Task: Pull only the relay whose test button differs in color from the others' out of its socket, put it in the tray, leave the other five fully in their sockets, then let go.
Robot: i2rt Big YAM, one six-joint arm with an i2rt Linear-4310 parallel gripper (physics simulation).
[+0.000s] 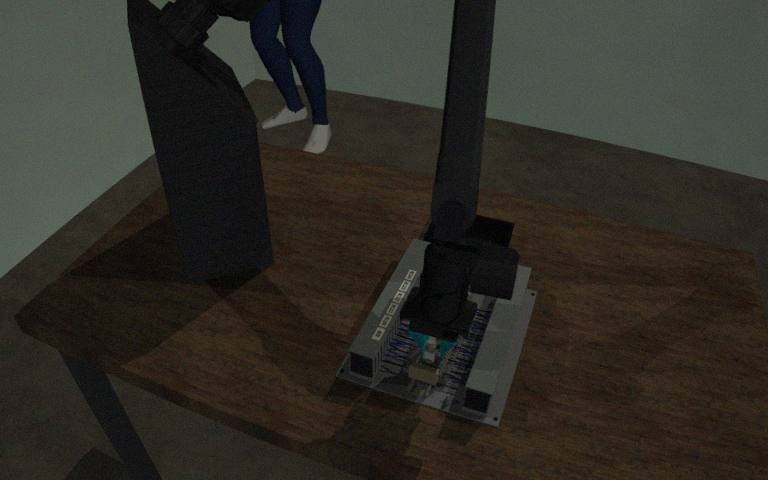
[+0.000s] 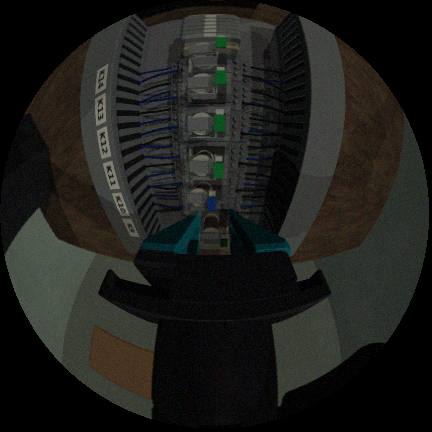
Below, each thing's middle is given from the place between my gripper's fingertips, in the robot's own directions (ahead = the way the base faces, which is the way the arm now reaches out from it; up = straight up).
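Relative to the grey panel [image 1: 390, 379], my gripper is 2 cm past it, 4 cm above it and 9 cm to the right of it.
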